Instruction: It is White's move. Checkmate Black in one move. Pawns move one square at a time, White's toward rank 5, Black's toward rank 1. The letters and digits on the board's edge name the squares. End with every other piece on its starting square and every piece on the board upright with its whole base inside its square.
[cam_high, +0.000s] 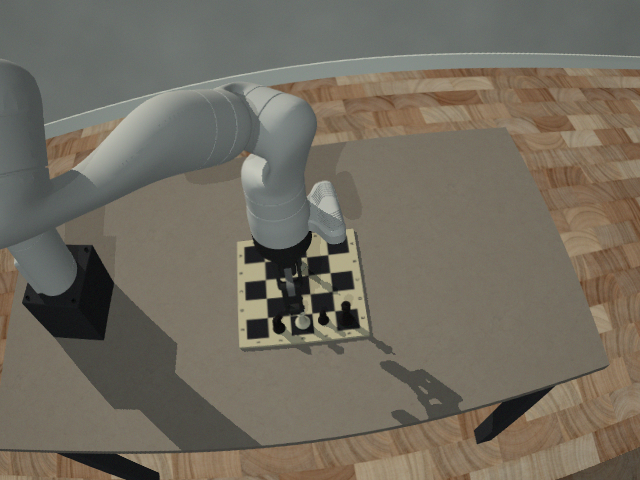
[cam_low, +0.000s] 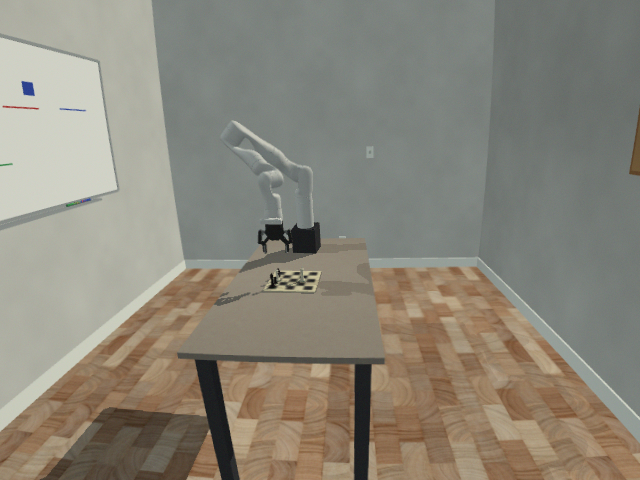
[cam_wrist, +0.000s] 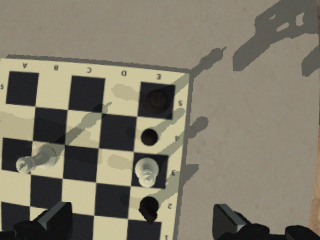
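Right now the white pawn is 11 cm below my hand and 1 cm ahead of it. Round my hand: black pawn (12 cm below, 4 cm ahead, 1 cm to the right); tall black piece (10 cm below, 8 cm ahead, 2 cm to the right); white queen-like piece (11 cm to the left, 10 cm below, 3 cm ahead).
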